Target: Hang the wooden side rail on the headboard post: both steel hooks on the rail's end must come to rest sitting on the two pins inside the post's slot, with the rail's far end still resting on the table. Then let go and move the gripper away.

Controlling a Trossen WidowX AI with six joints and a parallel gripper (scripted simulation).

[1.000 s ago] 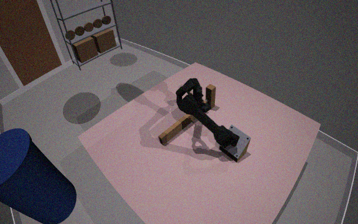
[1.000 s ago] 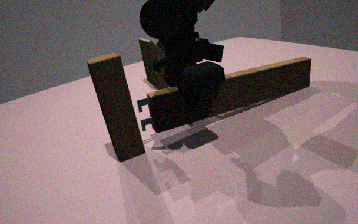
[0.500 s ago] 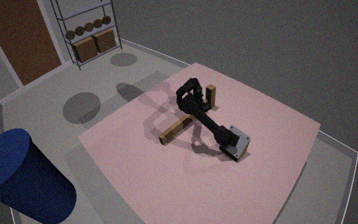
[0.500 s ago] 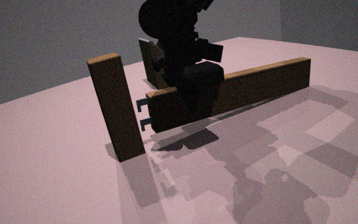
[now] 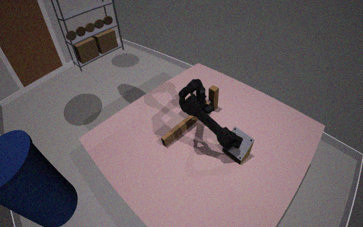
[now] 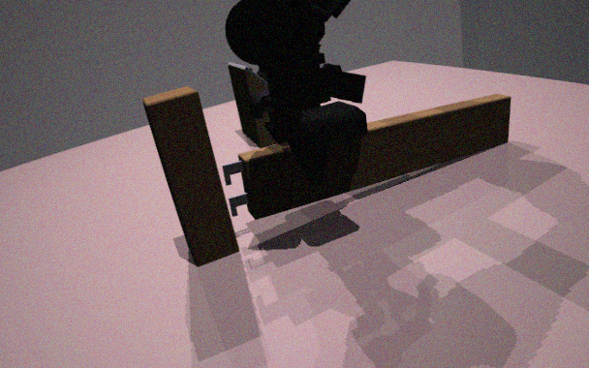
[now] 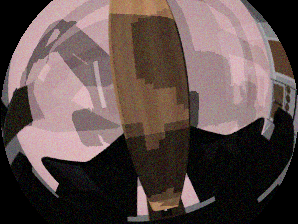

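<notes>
Right now the headboard post is 130 mm to the right of my gripper tip and 40 mm above it.
</notes>
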